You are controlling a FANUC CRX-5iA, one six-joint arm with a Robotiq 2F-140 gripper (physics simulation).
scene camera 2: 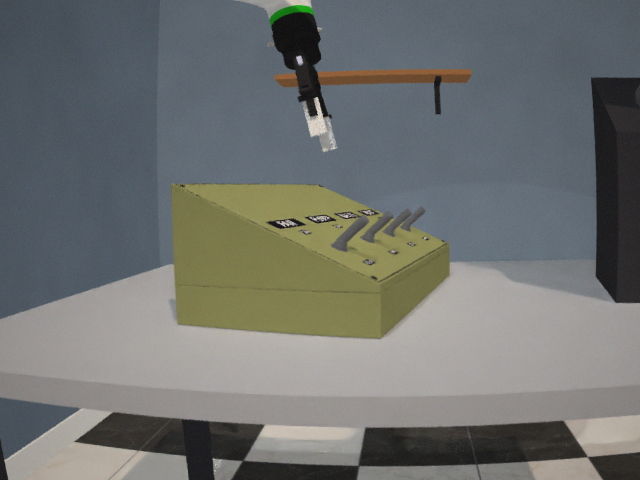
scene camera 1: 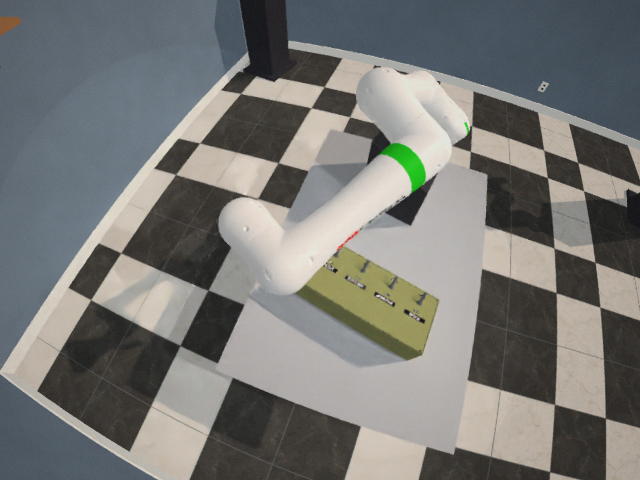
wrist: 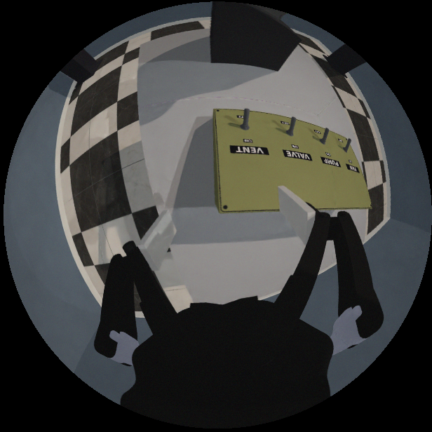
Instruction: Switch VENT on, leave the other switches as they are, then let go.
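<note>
My gripper point(scene camera 2: 325, 142). Wrist view: my gripper point(wrist: 224, 209), too.
</note>
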